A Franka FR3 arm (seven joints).
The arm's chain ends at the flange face. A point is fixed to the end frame.
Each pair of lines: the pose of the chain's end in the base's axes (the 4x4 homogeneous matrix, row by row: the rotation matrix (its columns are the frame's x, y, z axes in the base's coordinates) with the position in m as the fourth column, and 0 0 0 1 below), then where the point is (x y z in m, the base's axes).
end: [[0.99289, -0.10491, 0.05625, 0.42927], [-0.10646, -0.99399, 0.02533, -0.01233], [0.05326, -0.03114, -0.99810, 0.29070], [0, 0, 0, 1]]
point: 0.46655 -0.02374 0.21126
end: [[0.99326, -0.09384, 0.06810, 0.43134], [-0.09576, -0.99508, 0.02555, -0.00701], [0.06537, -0.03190, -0.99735, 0.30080], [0, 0, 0, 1]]
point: 0.46970 -0.01805 0.22182
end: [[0.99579, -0.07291, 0.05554, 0.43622], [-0.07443, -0.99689, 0.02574, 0.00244], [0.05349, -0.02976, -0.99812, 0.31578], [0, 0, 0, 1]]
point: 0.47386 -0.00787 0.23636
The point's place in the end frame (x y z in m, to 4 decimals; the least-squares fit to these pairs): 0.0340 0.0099 0.0811
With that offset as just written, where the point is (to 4 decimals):
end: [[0.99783, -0.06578, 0.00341, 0.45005], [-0.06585, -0.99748, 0.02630, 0.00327], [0.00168, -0.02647, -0.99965, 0.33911], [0, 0, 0, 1]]
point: 0.4836 -0.0067 0.2578
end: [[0.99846, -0.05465, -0.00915, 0.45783], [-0.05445, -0.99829, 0.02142, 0.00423], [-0.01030, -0.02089, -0.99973, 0.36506], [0, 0, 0, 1]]
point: 0.4905 -0.0058 0.2834
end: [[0.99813, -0.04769, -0.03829, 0.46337], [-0.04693, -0.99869, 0.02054, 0.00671], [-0.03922, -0.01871, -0.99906, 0.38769], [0, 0, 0, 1]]
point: 0.4937 -0.0031 0.3051
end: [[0.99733, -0.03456, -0.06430, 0.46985], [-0.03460, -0.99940, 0.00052, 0.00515], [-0.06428, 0.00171, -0.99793, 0.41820], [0, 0, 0, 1]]
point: 0.4982 -0.0059 0.3351
